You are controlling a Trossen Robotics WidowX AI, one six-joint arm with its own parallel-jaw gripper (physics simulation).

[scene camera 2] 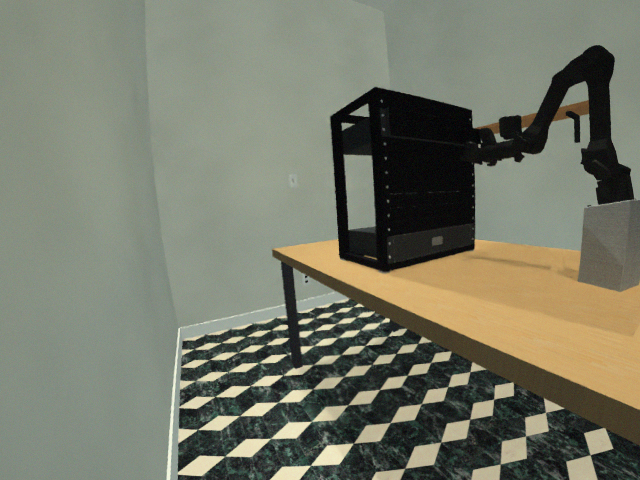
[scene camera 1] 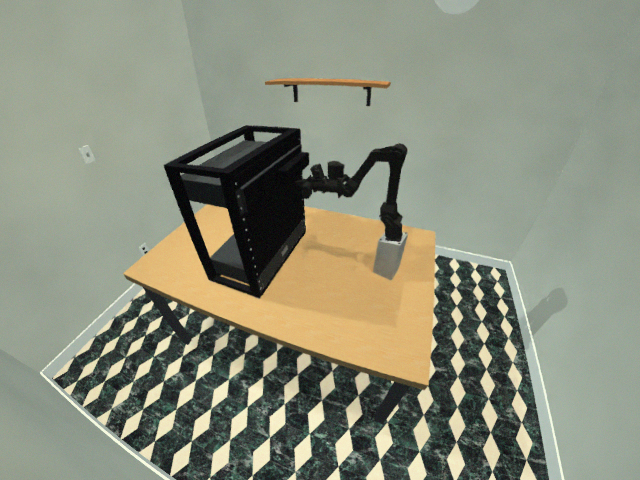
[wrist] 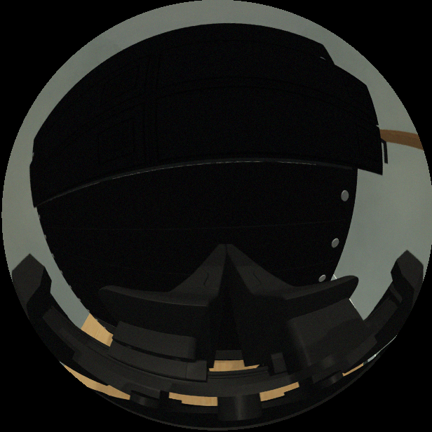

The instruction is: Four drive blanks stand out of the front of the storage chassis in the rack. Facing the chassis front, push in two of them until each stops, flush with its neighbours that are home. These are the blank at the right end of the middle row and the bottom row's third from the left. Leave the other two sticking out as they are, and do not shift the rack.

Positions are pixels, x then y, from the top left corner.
Labels:
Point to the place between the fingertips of my gripper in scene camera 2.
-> At 460, 158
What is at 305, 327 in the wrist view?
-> My gripper.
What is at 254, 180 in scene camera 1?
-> A black rack.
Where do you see a black rack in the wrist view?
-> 219, 92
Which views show the black rack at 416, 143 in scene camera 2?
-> Scene camera 2, scene camera 1 and the wrist view: all of them.

